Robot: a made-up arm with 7 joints.
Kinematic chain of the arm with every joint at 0, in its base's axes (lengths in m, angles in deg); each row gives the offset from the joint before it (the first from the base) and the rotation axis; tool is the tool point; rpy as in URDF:
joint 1: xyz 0 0 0.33 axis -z
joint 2: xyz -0.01 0 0.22 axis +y
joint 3: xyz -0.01 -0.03 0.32 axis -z
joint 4: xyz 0 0 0.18 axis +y
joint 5: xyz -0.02 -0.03 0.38 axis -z
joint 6: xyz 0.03 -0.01 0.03 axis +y
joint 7: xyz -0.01 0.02 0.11 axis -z
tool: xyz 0 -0.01 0.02 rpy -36.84 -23.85 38.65
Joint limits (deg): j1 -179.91..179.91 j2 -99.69..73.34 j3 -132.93..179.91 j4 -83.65..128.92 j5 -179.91..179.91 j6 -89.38..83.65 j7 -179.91..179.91
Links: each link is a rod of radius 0.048 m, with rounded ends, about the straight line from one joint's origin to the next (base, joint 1, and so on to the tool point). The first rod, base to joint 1, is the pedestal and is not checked.
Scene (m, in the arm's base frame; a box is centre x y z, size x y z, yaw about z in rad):
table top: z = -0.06
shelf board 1: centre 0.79 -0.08 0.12 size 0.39 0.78 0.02 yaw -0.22
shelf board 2: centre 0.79 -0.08 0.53 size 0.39 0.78 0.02 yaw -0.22
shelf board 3: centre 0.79 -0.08 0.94 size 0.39 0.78 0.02 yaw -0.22
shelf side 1: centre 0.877 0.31 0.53 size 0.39 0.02 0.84 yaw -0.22
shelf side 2: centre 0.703 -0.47 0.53 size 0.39 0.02 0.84 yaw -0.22
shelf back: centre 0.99 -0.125 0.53 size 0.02 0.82 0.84 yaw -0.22
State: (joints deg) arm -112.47 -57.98 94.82 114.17 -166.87 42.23 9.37
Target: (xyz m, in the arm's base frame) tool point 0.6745 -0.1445 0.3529
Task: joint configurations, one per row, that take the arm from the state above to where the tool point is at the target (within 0.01 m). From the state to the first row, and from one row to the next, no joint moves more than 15 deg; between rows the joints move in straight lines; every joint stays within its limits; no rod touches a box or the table.
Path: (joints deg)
1: -107.31 -57.78 89.57 117.86 -166.91 29.64 10.18
2: -102.16 -57.58 84.32 121.54 -166.95 17.04 10.99
3: -97.00 -57.38 79.07 125.23 -166.99 4.45 11.80
4: -91.84 -57.18 73.81 128.92 -167.03 -8.15 12.60
5: -96.25 -62.39 85.37 128.92 -168.93 -13.12 13.08
6: -100.66 -67.60 96.92 128.92 -170.82 -18.08 13.55
7: -105.06 -72.80 108.48 128.92 -172.72 -23.05 14.02
8: -109.47 -78.01 120.03 128.92 -174.62 -28.01 14.49
9: -111.87 -79.04 119.14 125.15 -173.97 -14.39 13.52
10: -114.26 -80.08 118.25 121.39 -173.33 -0.77 12.55
11: -116.66 -81.12 117.35 117.62 -172.68 12.85 11.58
12: -119.05 -82.15 116.46 113.86 -172.03 26.47 10.61
13: -121.45 -83.19 115.57 110.09 -171.38 40.09 9.64

